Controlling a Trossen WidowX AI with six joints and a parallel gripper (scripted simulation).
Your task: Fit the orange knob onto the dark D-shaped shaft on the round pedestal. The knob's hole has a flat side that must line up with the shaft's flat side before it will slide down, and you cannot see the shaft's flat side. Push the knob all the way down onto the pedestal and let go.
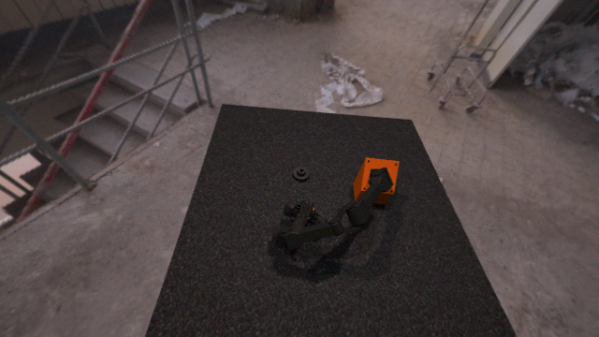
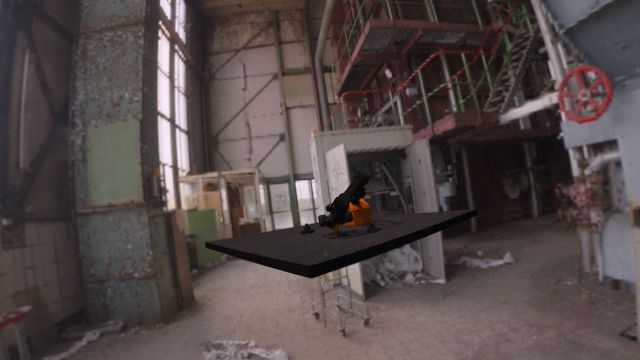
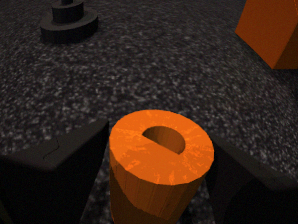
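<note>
My gripper tip is 10 mm short of the orange knob, 20 mm to the right of it and 10 mm above it. From my gripper tip the other things lie so: pedestal (30 mm ahead, 220 mm to the right, 10 mm below).
</note>
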